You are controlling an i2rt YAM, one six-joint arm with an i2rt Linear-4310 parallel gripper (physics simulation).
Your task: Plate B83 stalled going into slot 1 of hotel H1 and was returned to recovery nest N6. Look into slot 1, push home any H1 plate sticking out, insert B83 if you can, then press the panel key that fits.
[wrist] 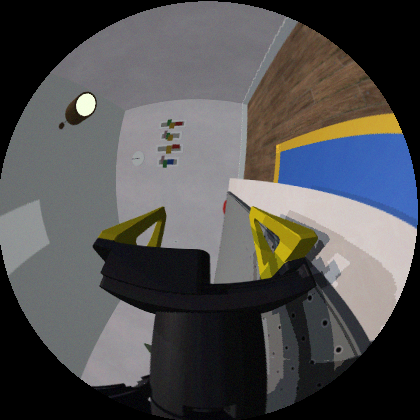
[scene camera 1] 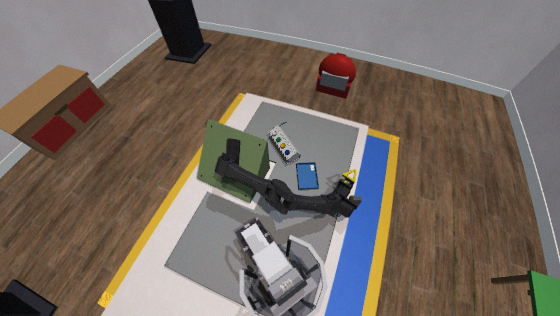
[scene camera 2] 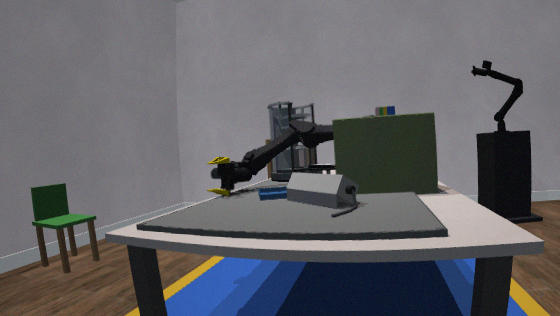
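Observation:
My gripper is open with nothing between its yellow fingers. One finger is above the other, low near the table's long edge, beyond the blue tray, and does not touch it. The key panel is a grey sloped box with white, green, yellow and blue keys; its back faces scene camera 2. The tall hotel structure has clear side walls and a light top with a small marking, probably H1. A dark holder with a white top adjoins it. Slot 1, plate B83 and N6's label cannot be made out.
A green board stands by the arm's base. Dark grey mats lie on the white table. The arm spans between the hotel structure and the panel. A cable trails from the panel in the scene camera 2 view.

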